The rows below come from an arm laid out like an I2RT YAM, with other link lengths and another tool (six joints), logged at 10 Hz.
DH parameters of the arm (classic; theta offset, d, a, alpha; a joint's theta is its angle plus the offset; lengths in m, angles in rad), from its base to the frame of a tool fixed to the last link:
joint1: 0 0.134 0.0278 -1.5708
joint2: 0 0 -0.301 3.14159
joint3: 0.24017 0 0.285 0
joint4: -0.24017 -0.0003 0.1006 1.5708
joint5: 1.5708 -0.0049 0 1.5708
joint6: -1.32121 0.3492 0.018 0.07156
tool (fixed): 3.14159 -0.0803 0 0
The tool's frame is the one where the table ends.
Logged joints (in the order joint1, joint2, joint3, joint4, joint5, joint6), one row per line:
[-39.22 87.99 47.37 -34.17 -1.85 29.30]
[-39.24 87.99 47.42 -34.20 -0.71 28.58]
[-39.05 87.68 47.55 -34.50 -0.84 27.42]
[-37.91 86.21 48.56 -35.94 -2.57 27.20]
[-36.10 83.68 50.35 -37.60 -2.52 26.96]
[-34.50 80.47 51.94 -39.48 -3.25 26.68]
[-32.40 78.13 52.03 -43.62 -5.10 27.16]
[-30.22 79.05 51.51 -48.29 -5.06 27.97]
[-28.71 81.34 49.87 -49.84 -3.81 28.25]
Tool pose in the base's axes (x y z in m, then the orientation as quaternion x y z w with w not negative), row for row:
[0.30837 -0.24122 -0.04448 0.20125 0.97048 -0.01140 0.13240]
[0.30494 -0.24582 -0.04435 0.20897 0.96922 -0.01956 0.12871]
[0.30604 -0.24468 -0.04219 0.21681 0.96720 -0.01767 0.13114]
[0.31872 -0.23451 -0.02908 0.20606 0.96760 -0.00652 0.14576]
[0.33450 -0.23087 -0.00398 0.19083 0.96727 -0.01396 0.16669]
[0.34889 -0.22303 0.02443 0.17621 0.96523 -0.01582 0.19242]
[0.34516 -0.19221 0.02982 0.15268 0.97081 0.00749 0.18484]
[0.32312 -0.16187 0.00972 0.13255 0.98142 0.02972 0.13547]
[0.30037 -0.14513 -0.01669 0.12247 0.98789 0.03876 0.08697]
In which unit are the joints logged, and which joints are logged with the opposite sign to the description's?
The joints are logged in degrees. Opposite sign: joint6.
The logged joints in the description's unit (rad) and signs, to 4 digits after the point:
[-0.6845 1.5357 0.8268 -0.5964 -0.0323 -0.5114]
[-0.6849 1.5357 0.8276 -0.5969 -0.0124 -0.4988]
[-0.6816 1.5303 0.8299 -0.6021 -0.0147 -0.4786]
[-0.6617 1.5046 0.8475 -0.6273 -0.0449 -0.4747]
[-0.6301 1.4605 0.8788 -0.6562 -0.0440 -0.4705]
[-0.6021 1.4045 0.9065 -0.6891 -0.0567 -0.4657]
[-0.5655 1.3636 0.9081 -0.7613 -0.0890 -0.4740]
[-0.5274 1.3797 0.8990 -0.8428 -0.0883 -0.4882]
[-0.5011 1.4197 0.8704 -0.8699 -0.0665 -0.4931]

